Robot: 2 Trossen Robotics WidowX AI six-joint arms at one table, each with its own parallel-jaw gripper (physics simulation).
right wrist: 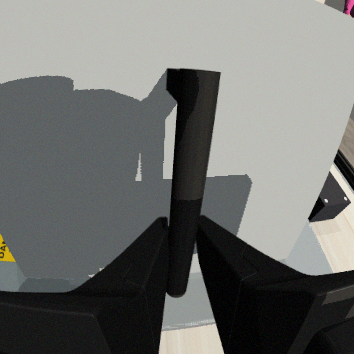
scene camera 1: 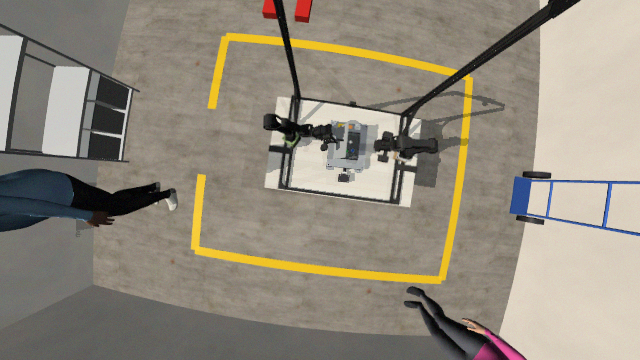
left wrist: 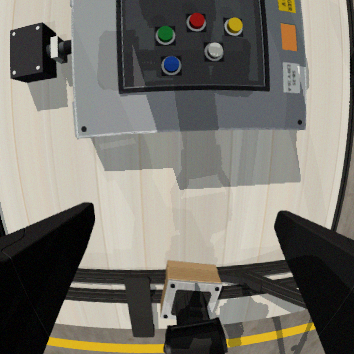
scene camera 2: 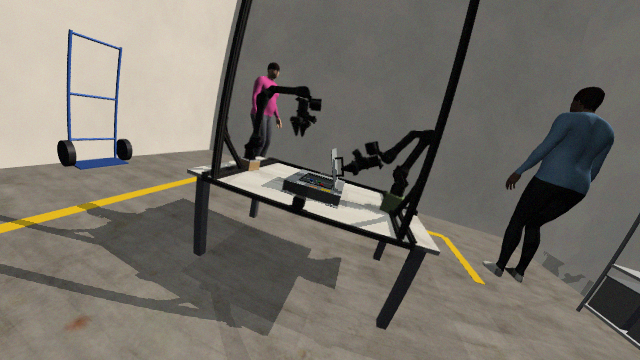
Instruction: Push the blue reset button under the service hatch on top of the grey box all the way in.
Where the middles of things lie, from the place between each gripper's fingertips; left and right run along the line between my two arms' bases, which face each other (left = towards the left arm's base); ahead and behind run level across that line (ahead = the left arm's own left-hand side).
Now: right hand 20 mm to the right of the service hatch (right wrist: 119,119) and 10 mm above it.
The service hatch lies 26 cm to the right of my left hand, 13 cm below it and 3 cm behind it.
